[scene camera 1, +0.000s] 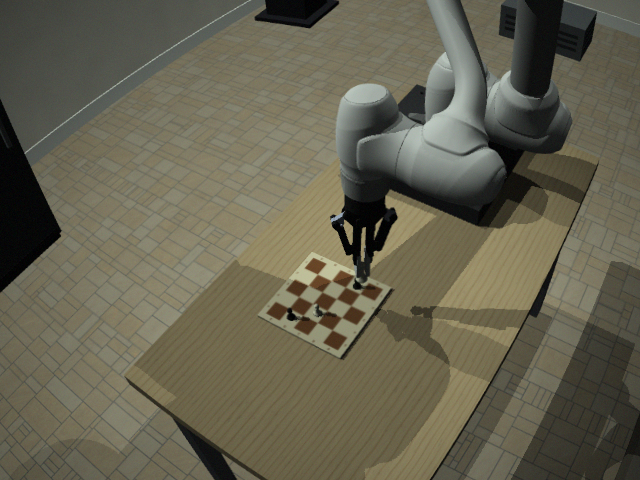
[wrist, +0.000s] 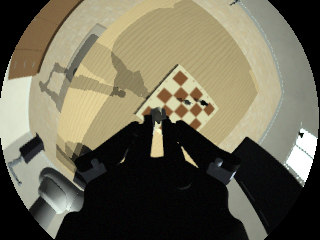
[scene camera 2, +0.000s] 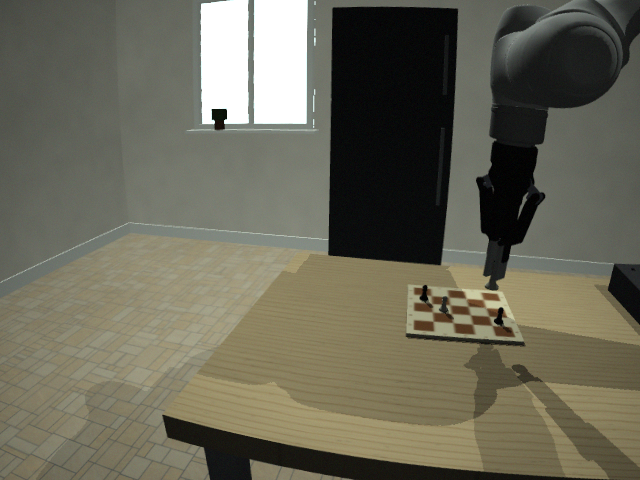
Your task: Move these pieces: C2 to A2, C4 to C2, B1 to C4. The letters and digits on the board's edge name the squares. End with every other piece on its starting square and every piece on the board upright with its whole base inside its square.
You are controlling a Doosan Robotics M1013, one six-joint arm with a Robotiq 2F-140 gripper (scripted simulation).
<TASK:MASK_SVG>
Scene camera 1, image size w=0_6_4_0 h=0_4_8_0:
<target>my gripper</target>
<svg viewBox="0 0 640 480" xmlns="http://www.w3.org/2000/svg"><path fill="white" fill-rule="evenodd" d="M344 194L342 213L338 216L330 216L332 227L338 232L346 255L353 254L352 259L356 278L360 278L362 228L366 227L364 262L366 277L369 277L370 260L372 263L373 252L382 250L390 229L398 217L395 208L386 208L386 196L375 202L363 203L352 200ZM344 220L353 226L352 245L349 244L343 227ZM382 219L376 237L374 239L376 224Z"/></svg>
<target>small chessboard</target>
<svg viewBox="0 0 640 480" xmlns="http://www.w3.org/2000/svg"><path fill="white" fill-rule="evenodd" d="M311 252L257 316L320 350L341 359L392 287L368 277L367 282L360 283L361 288L355 290L353 288L354 278L356 277L354 270ZM289 307L295 315L295 319L292 321L287 319L287 308ZM315 304L319 305L319 310L322 312L319 317L313 315Z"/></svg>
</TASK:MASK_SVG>
